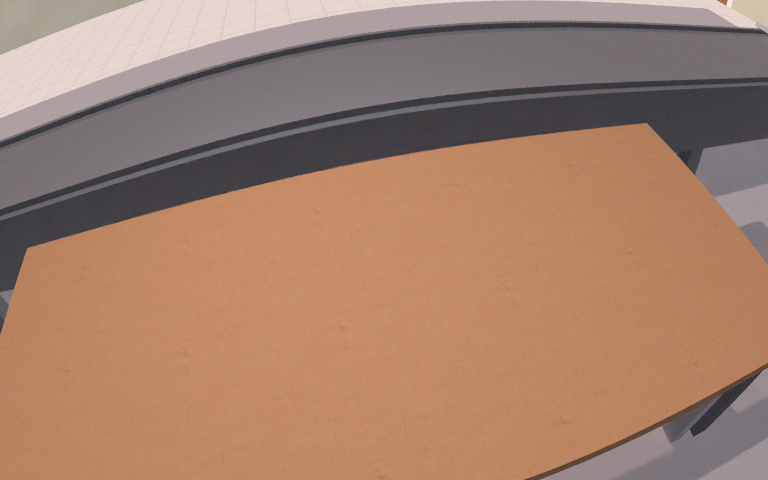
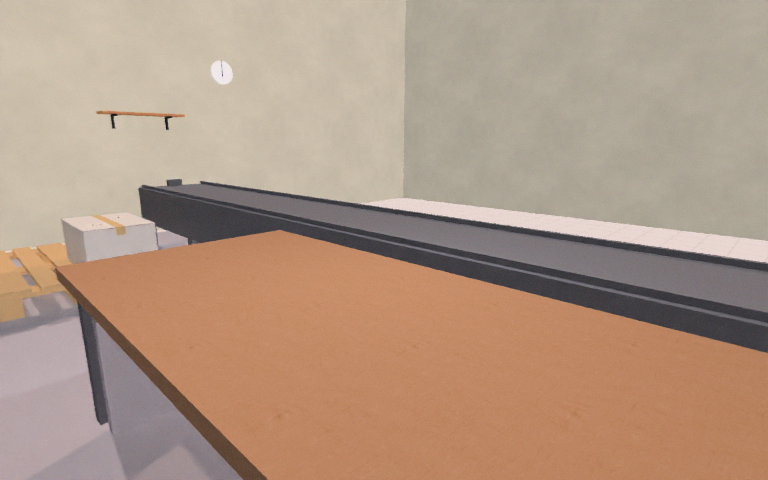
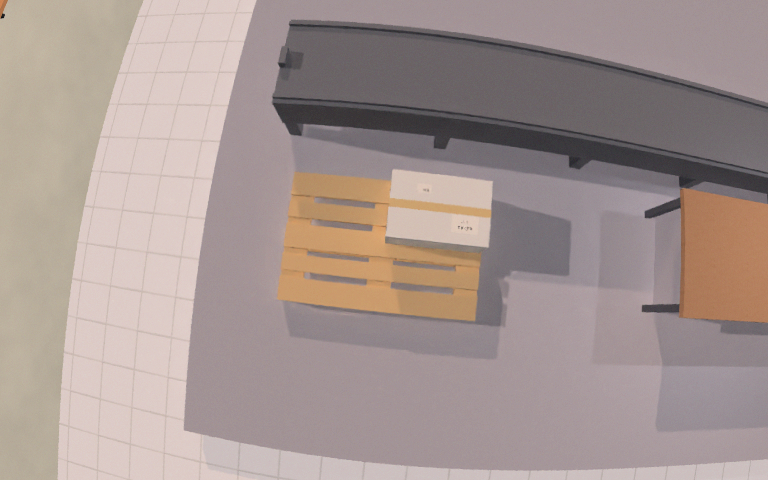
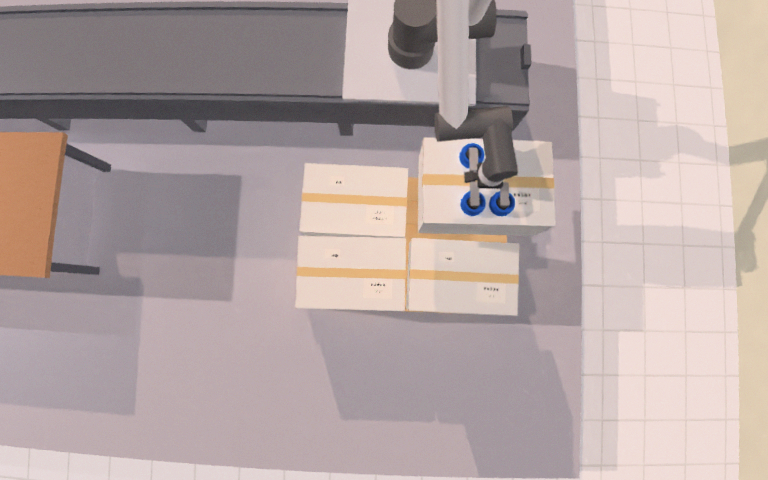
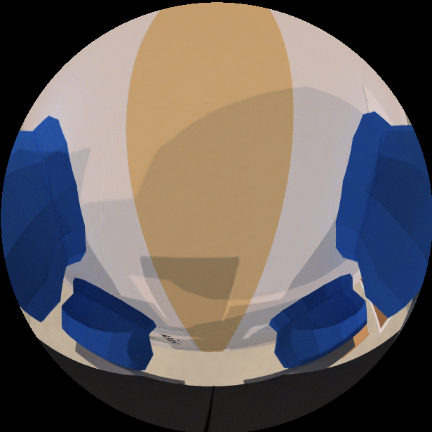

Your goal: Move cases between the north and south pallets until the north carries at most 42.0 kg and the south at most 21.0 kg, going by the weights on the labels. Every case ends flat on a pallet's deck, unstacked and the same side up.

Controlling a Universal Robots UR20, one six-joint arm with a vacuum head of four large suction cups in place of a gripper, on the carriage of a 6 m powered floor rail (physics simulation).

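Seen in the pictures: arm's base, origin of the base link: [image 4: 410, 48].
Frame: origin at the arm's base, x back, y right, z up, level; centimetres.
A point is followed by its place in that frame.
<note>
My vacuum gripper [image 4: 487, 179] @[x -80.5, y -32.4, z 32.2 cm] [image 5: 215, 215] is shut on a white taped case [image 4: 441, 217] @[x -97.2, y -13.7, z 35.0 cm] [image 5: 107, 175], its blue cups on the case's top. The case is held level, raised above the back right of the south pallet [image 4: 412, 209] @[x -79.6, y -5.7, z -42.5 cm]. Three other white cases lie flat on that pallet: back left [image 4: 339, 217] @[x -90.2, y 35.0, z -17.5 cm], front left [image 4: 334, 294] @[x -131.6, y 35.2, z -13.6 cm] and front right [image 4: 441, 300] @[x -132.6, y -20.6, z -12.7 cm]. On the north pallet [image 3: 322, 240] @[x -101.3, y 589.7, z -42.6 cm] [image 2: 33, 269] @[x -118.8, y 537.5, z -42.6 cm], one white case [image 3: 419, 226] @[x -91.5, y 534.2, z -15.4 cm] [image 2: 113, 244] @[x -84.8, y 494.9, z -25.5 cm] lies flat at the back right; bare deck shows left and front of it. The label weights are too small to read.
The dark floor rail [image 1: 339, 96] [image 2: 453, 234] [image 3: 453, 79] [image 4: 169, 53] runs behind both pallets. The arm's pale carriage [image 4: 368, 67] @[x -12.0, y 22.1, z 0.0 cm] is near its south end. A brown table [image 1: 339, 283] @[x -83.3, y 285.1, z -4.0 cm] [image 2: 396, 339] @[x -93.4, y 261.2, z -4.0 cm] [image 3: 724, 254] @[x -88.7, y 336.9, z -4.0 cm] [image 4: 28, 203] @[x -90.5, y 204.9, z -4.0 cm] stands between the pallets, beside the rail.
</note>
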